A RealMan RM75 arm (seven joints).
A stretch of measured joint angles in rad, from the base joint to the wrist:
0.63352 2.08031 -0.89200 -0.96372 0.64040 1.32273 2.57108
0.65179 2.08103 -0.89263 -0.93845 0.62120 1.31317 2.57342
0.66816 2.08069 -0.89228 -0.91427 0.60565 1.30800 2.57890
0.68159 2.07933 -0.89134 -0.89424 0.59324 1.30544 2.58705
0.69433 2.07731 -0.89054 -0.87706 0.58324 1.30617 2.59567
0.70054 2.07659 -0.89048 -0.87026 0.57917 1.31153 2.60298
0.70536 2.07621 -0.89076 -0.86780 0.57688 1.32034 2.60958
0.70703 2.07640 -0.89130 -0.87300 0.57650 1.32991 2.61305
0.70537 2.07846 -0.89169 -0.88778 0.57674 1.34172 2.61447
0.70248 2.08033 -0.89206 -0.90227 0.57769 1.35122 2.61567
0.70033 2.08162 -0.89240 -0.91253 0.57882 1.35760 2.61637
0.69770 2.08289 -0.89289 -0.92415 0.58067 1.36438 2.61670
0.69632 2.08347 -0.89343 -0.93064 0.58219 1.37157 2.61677
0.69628 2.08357 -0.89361 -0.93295 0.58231 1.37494 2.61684
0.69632 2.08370 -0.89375 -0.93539 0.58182 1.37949 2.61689
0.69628 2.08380 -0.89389 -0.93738 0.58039 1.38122 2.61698
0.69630 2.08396 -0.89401 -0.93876 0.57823 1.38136 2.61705
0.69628 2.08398 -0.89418 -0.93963 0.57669 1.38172 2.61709
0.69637 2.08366 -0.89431 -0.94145 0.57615 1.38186 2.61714
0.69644 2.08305 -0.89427 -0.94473 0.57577 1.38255 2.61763
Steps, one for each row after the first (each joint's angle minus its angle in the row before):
0.01827 0.00072 -0.00063 0.02527 -0.01920 -0.00956 0.00234
0.01637 -0.00034 0.00035 0.02418 -0.01555 -0.00517 0.00548
0.01343 -0.00136 0.00094 0.02003 -0.01241 -0.00256 0.00815
0.01274 -0.00202 0.00080 0.01718 -0.01000 0.00073 0.00862
0.00621 -0.00072 0.00006 0.00680 -0.00407 0.00536 0.00731
0.00482 -0.00038 -0.00028 0.00246 -0.00229 0.00881 0.00660
0.00167 0.00019 -0.00054 -0.00520 -0.00038 0.00957 0.00347
-0.00166 0.00206 -0.00039 -0.01478 0.00024 0.01181 0.00142
-0.00289 0.00187 -0.00037 -0.01449 0.00095 0.00950 0.00120
-0.00215 0.00129 -0.00034 -0.01026 0.00113 0.00638 0.00070
-0.00263 0.00127 -0.00049 -0.01162 0.00185 0.00678 0.00033
-0.00138 0.00058 -0.00054 -0.00649 0.00152 0.00719 0.00007
-0.00004 0.00010 -0.00018 -0.00231 0.00012 0.00337 0.00007
0.00004 0.00013 -0.00014 -0.00244 -0.00049 0.00455 0.00005
-0.00004 0.00010 -0.00014 -0.00199 -0.00143 0.00173 0.00009
0.00002 0.00016 -0.00012 -0.00138 -0.00216 0.00014 0.00007
-0.00002 0.00002 -0.00017 -0.00087 -0.00154 0.00036 0.00004
0.00009 -0.00032 -0.00013 -0.00182 -0.00054 0.00014 0.00005
0.00007 -0.00061 0.00004 -0.00328 -0.00038 0.00069 0.00049

